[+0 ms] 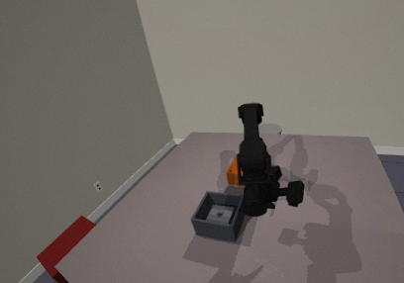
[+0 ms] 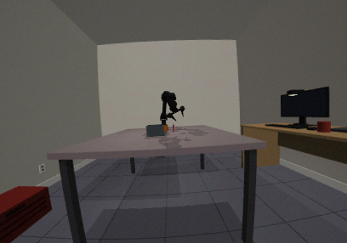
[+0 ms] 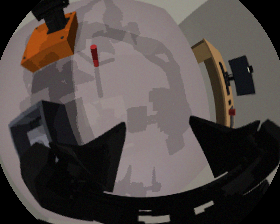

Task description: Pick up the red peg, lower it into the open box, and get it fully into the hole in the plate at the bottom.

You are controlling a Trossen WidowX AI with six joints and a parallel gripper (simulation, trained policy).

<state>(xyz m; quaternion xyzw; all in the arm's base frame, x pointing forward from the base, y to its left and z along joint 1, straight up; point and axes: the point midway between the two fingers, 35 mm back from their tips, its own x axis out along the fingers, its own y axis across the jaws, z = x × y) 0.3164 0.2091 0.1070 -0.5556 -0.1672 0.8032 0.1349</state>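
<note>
Right now my gripper tip is 160 mm past the red peg, 80 mm to the left of it and 110 mm above it. Also, from my gripper tip: dark box: 40 mm ahead, 240 mm to the right, 120 mm below; then grey plate: 40 mm ahead, 240 mm to the right, 100 mm below.
</note>
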